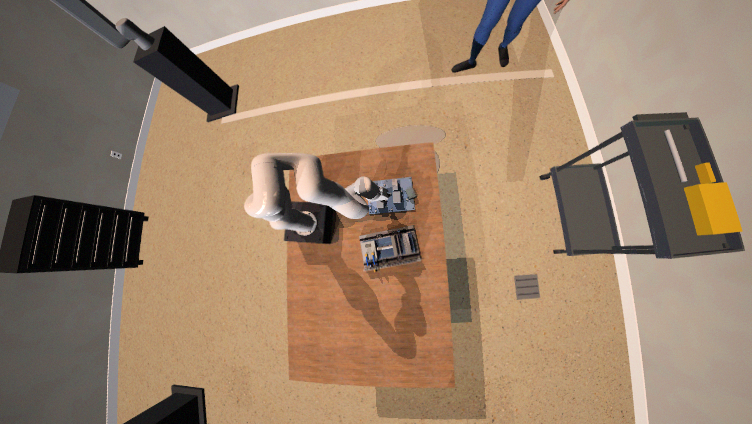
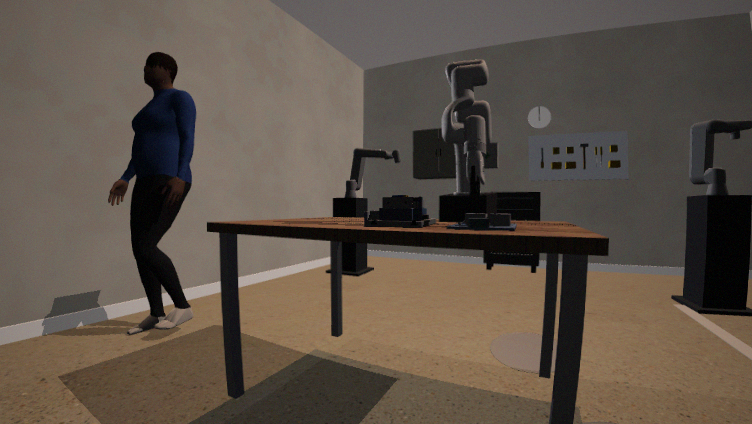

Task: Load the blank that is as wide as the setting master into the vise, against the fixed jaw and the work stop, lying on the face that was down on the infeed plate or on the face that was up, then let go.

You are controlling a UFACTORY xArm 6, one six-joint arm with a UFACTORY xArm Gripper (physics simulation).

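Seen in the pictures: gripper, fingertip midpoint: (image 1: 383, 199) (image 2: 475, 203); arm's base, origin of the base link: (image 1: 305, 223) (image 2: 467, 194).
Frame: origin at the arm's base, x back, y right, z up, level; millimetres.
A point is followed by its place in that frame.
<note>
The blue infeed plate (image 1: 405, 206) {x -531, y -40, z -118 mm} (image 2: 481, 227) {x -583, y -115, z -119 mm} lies at the back of the wooden table (image 1: 368, 342) {x -246, y 660, z -126 mm} (image 2: 368, 232) {x -710, y 176, z -133 mm}, with several grey blanks (image 1: 397, 196) {x -495, y -94, z -82 mm} (image 2: 476, 219) {x -591, y -102, z -96 mm} on it. The vise (image 1: 389, 247) {x -423, y 172, z -41 mm} (image 2: 400, 209) {x -543, y 142, z -70 mm} stands beside it, nearer the table's middle; I cannot make out a blank between its jaws. My gripper (image 1: 374, 193) {x -421, y -80, z -49 mm} (image 2: 476, 184) hangs above the infeed plate, well clear of the blanks, pointing down. Its fingers are shut with nothing between them. The setting master is too small to pick out.
A person in blue (image 1: 486, 31) (image 2: 156, 184) walks on the floor near the table's far end. Other robot arms stand on black pedestals (image 2: 716, 247) (image 2: 351, 210). A black drawer cabinet (image 1: 67, 234) and a cart with a yellow box (image 1: 710, 208) stand off to the sides.
</note>
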